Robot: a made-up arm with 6 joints. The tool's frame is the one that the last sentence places.
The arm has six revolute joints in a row. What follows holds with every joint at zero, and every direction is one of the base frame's. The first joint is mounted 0.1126 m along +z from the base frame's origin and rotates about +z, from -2.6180 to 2.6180 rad. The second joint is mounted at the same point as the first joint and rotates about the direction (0.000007, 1, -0.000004), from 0.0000 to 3.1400 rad. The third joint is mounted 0.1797 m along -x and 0.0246 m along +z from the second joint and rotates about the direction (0.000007, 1, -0.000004), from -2.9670 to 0.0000 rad. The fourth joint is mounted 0.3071 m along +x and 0.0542 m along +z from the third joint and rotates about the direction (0.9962, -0.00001, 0.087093), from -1.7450 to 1.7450 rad. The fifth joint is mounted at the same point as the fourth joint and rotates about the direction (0.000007, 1, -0.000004), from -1.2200 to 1.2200 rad. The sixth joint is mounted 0.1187 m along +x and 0.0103 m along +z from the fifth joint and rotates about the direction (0.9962, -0.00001, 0.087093), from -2.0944 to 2.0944 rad. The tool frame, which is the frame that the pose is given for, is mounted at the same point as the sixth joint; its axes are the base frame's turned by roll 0.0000, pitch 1.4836 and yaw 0.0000 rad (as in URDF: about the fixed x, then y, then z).
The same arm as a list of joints. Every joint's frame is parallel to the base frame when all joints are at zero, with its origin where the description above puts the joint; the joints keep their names.
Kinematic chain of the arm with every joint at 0, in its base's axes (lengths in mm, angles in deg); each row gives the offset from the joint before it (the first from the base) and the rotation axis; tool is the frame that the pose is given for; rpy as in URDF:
joint 1: xyz 0.0 0.0 112.6 axis +z
joint 2: xyz 0.0 0.0 0.0 axis +y
joint 3: xyz -179.7 0.0 24.6 axis +y
joint 4: xyz 307.1 0.0 54.2 axis 0.9962 0 0.0871
joint 5: xyz 0.0 0.0 0.0 axis +y
joint 6: xyz 118.7 0.0 10.3 axis 0.9962 0 0.0871
tool: xyz 0.0 0.0 0.0 rpy 0.00 85.00 0.00
Joint limits (deg, base to tool): -150.00..150.00 0.00..179.91 -170.00..0.00 -99.98..99.98 -69.90..69.90 -120.00..120.00

